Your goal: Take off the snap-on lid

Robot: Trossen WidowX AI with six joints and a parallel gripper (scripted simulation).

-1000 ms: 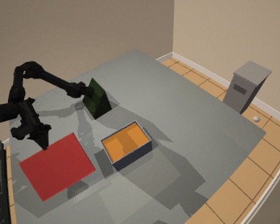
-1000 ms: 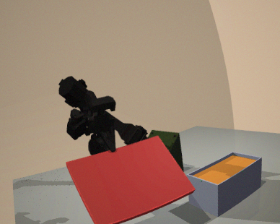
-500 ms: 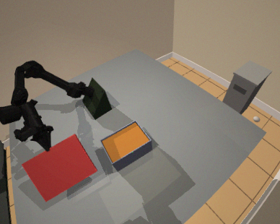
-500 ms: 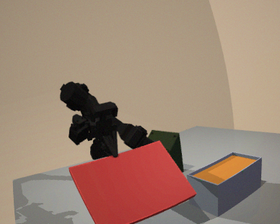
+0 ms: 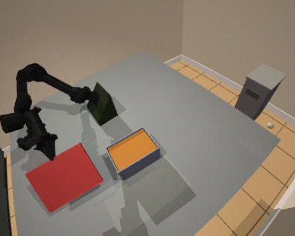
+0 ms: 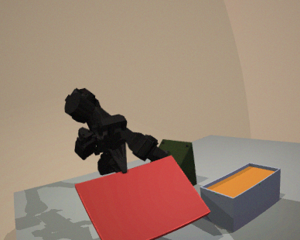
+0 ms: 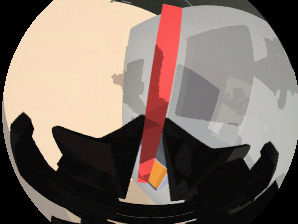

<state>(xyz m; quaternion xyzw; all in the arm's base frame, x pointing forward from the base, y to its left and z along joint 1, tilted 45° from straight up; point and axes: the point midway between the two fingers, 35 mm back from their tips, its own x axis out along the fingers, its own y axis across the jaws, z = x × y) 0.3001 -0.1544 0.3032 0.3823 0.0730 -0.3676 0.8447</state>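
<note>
Right now my gripper tip is 6 cm short of the red lid, 5 cm above it and 1 cm to the left of it. The rest, counted from my gripper tip: storage box (28 cm to the left, 15 cm below, 11 cm ahead).
</note>
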